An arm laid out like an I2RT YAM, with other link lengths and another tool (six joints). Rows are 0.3 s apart.
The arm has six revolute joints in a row. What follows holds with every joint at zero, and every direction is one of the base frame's. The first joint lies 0.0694 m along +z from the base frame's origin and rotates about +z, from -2.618 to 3.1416 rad. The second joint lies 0.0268 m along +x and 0.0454 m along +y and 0.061 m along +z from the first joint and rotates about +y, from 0 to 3.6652 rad. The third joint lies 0.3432 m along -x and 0.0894 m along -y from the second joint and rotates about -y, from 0 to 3.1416 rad. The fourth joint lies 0.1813 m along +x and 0.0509 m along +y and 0.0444 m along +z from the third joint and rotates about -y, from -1.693 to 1.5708 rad. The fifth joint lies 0.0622 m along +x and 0.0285 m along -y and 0.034 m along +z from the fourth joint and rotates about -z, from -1.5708 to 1.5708 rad. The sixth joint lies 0.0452 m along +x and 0.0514 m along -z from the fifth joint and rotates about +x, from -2.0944 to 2.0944 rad. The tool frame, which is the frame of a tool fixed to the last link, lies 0.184 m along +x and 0.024 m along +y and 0.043 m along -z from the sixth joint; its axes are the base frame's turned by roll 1.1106, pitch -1.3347 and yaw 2.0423 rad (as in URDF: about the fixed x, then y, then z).
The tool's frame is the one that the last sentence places.
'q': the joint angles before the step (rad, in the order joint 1, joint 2, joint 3, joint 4, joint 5, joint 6). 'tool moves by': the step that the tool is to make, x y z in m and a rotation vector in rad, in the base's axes. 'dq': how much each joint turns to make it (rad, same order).
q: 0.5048, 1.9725, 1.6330, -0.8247, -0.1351, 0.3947
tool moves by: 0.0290, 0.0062, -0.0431, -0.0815, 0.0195, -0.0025
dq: 0.0129, 0.1500, 0.0840, 0.0082, 0.0629, -0.0084
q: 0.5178, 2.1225, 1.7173, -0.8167, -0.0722, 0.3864
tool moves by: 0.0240, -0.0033, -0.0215, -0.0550, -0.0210, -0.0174
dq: -0.0021, 0.0761, 0.0558, 0.0111, 0.0600, -0.0052
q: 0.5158, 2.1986, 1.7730, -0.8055, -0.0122, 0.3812
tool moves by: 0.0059, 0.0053, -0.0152, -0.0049, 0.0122, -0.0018
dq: 0.0032, 0.0455, 0.0173, 0.0153, 0.0000, 0.0054
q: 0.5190, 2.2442, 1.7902, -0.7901, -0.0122, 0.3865
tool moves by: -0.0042, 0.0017, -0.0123, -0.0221, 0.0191, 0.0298
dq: 0.0106, 0.0277, 0.0019, -0.0020, 0.0032, -0.0212
